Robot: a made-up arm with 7 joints.
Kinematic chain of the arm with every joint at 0, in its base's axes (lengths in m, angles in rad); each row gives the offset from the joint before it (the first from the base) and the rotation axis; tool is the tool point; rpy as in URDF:
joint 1: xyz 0 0 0.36 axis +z
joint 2: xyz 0 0 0 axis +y
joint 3: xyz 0 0 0.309 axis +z
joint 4: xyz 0.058 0 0 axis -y
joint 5: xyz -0.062 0 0.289 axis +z
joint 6: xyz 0 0 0 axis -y
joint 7: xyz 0.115 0 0 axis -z
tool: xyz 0 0 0 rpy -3.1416 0 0
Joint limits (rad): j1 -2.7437..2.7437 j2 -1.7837..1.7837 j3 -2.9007..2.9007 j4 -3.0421..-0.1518 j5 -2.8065..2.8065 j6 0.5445..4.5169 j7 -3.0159..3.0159
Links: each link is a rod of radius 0.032 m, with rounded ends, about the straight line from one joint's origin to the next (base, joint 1, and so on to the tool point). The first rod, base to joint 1, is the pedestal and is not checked.
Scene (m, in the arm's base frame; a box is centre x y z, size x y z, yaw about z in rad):
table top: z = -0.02
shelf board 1: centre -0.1 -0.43 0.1 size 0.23 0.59 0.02 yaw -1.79
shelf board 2: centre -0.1 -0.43 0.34 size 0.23 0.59 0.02 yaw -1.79
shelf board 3: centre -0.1 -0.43 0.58 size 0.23 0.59 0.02 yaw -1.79
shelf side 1: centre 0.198 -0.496 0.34 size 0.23 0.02 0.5 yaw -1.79
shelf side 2: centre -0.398 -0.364 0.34 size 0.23 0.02 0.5 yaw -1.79
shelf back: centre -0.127 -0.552 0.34 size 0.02 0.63 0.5 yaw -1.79
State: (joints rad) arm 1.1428 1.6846 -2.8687 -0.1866 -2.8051 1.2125 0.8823
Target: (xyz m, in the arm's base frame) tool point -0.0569 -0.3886 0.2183
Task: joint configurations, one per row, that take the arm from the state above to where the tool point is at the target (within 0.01 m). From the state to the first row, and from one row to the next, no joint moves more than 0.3 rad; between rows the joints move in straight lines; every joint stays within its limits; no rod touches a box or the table.
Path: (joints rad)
1: 1.1005 1.6049 -2.5901 -0.3546 -2.8053 1.3309 0.9255
2: 1.0582 1.5252 -2.3114 -0.5226 -2.8056 1.4494 0.9687
3: 1.0160 1.4456 -2.0328 -0.6905 -2.8058 1.5678 1.0119
4: 0.9737 1.3659 -1.7542 -0.8585 -2.8060 1.6862 1.0552
5: 0.9314 1.2862 -1.4755 -1.0265 -2.8063 1.8047 1.0984
6: 0.8891 1.2065 -1.1969 -1.1945 -2.8065 1.9231 1.1416
7: 0.7049 1.2808 -1.1793 -1.4698 -2.7944 1.9669 1.0897
8: 0.5206 1.3551 -1.1617 -1.7452 -2.7823 2.0107 1.0379
9: 0.3363 1.4295 -1.1442 -2.0206 -2.7703 2.0545 0.9860
10: 0.1520 1.5038 -1.1266 -2.2960 -2.7582 2.0982 0.9342
11: -0.0322 1.5781 -1.1090 -2.5714 -2.7461 2.1420 0.8823
12: -0.1904 1.6809 -1.2030 -2.3730 -2.7478 2.0090 0.8823
13: -0.3485 1.7837 -1.2970 -2.1746 -2.7494 1.8759 0.8823

